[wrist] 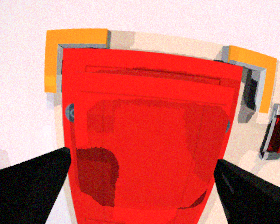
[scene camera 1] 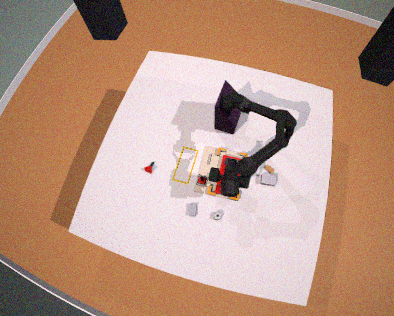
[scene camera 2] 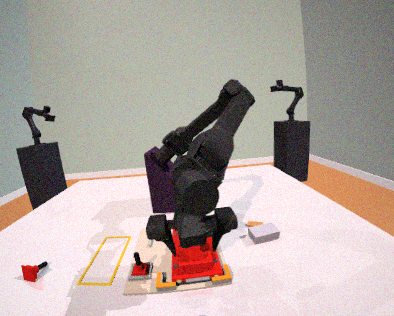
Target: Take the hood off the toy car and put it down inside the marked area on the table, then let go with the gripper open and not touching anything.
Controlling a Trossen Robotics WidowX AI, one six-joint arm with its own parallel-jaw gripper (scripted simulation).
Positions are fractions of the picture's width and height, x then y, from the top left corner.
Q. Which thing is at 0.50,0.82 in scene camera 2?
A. A red hood.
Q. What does my gripper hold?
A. Nothing.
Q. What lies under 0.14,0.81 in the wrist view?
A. My gripper.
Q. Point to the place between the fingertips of my gripper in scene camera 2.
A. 0.49,0.80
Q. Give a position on a red hood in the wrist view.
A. At 0.52,0.63
